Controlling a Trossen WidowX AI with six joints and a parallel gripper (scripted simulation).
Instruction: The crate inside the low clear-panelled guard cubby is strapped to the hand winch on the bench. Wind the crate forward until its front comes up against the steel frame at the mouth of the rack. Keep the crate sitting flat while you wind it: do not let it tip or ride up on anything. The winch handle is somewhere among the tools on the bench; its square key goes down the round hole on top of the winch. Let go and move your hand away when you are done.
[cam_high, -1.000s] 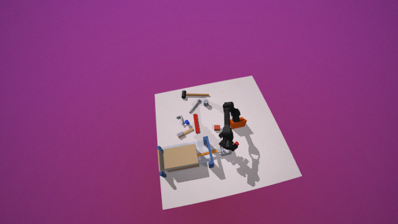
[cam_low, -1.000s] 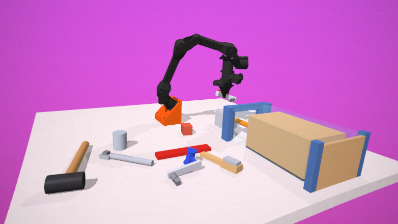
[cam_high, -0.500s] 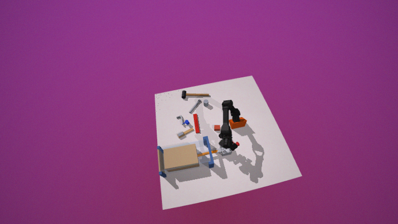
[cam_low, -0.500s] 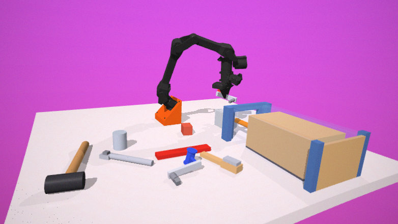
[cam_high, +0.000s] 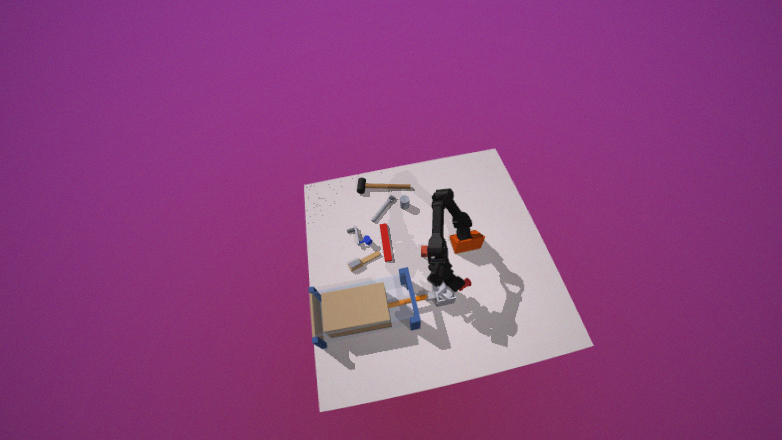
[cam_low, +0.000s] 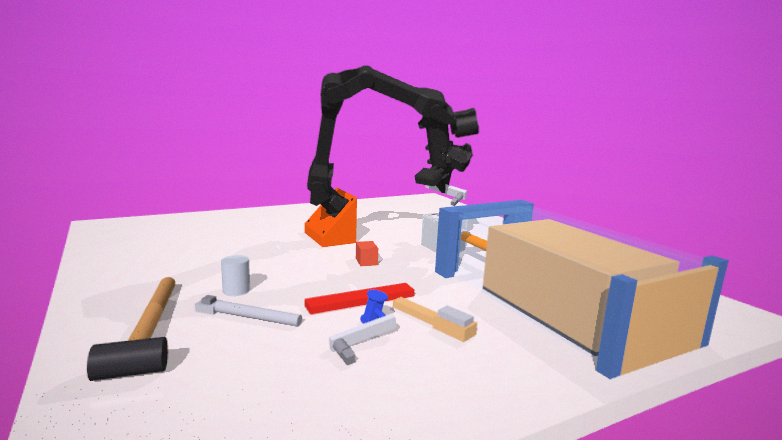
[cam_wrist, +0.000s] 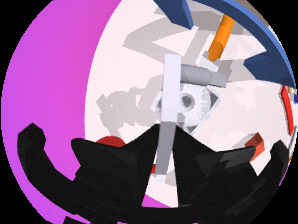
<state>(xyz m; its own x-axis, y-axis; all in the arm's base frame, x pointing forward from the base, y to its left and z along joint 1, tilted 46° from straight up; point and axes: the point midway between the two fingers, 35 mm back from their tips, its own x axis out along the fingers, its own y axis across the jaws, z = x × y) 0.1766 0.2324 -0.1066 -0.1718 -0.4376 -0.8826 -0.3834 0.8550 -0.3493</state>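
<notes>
My gripper tip is now 50 mm past the red knob, 30 mm below it and 10 mm to the right of it. Also, from my gripper tip: red-knobbed crank 10 mm behind, 10 mm above; then rack 420 mm ahead, 80 mm below, 10 mm to the right; then grey winch 130 mm below, 10 mm to the right.
</notes>
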